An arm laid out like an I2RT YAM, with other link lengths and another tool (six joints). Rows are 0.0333 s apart.
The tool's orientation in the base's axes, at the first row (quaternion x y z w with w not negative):
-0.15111 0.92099 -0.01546 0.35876
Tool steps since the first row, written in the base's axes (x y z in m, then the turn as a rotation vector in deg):
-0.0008 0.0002 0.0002 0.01 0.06 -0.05
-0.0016 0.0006 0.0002 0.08 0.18 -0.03
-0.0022 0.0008 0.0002 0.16 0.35 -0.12
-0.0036 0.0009 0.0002 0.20 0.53 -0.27
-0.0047 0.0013 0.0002 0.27 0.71 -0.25
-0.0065 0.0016 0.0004 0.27 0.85 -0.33
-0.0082 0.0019 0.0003 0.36 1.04 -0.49
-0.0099 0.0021 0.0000 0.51 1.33 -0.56
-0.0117 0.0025 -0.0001 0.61 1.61 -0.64
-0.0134 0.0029 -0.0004 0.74 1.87 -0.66
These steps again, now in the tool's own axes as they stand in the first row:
0.0004 0.0004 -0.0007 0.01 0.06 0.05
0.0008 0.0010 -0.0012 -0.09 0.15 0.09
0.0012 0.0013 -0.0015 -0.13 0.31 0.22
0.0021 0.0018 -0.0025 -0.12 0.49 0.38
0.0028 0.0025 -0.0032 -0.23 0.64 0.42
0.0038 0.0032 -0.0045 -0.22 0.78 0.49
0.0050 0.0040 -0.0055 -0.23 0.96 0.69
0.0063 0.0046 -0.0064 -0.37 1.21 0.86
0.0075 0.0055 -0.0075 -0.47 1.46 1.01
0.0088 0.0064 -0.0084 -0.62 1.68 1.13

